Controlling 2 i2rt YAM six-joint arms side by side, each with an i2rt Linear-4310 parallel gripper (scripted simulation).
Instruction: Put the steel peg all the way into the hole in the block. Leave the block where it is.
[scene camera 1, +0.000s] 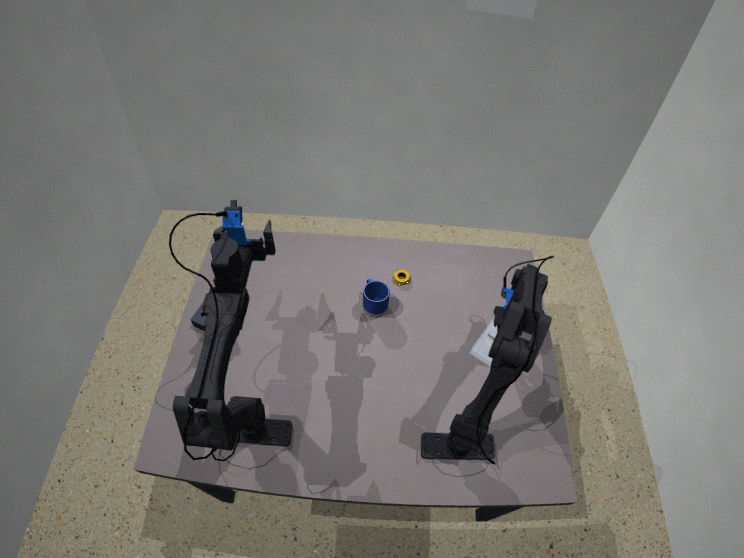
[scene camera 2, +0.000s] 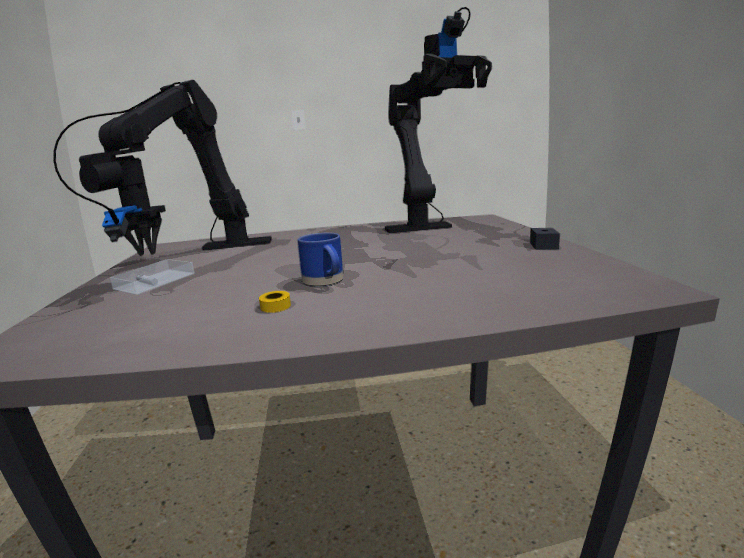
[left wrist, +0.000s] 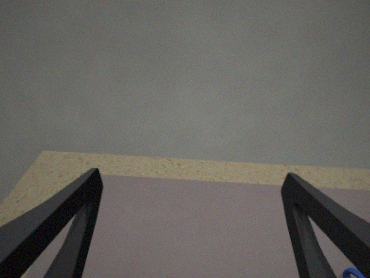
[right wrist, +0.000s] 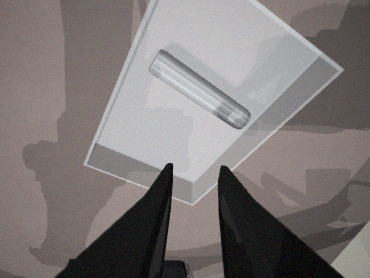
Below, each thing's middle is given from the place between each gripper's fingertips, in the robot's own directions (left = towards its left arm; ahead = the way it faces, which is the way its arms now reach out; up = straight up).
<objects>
Right now the clear tray (scene camera 2: 126, 282) is 6 cm below my right hand (scene camera 2: 147, 254) and 1 cm ahead of it. The rest, counted from my right hand: blue mug (scene camera 2: 317, 269) 38 cm to the left, 12 cm ahead, 3 cm below; steel peg (right wrist: 166, 67) 6 cm below, 2 cm ahead, 1 cm to the right.
Now: left hand (scene camera 2: 469, 64) 710 mm to the left of the steel peg, 390 mm above it and 40 mm past it. The rest, counted from my left hand: blue mug 360 mm below, 320 mm to the right, 60 mm ahead; then clear tray 700 mm to the right, 390 mm below, 60 mm behind.
</objects>
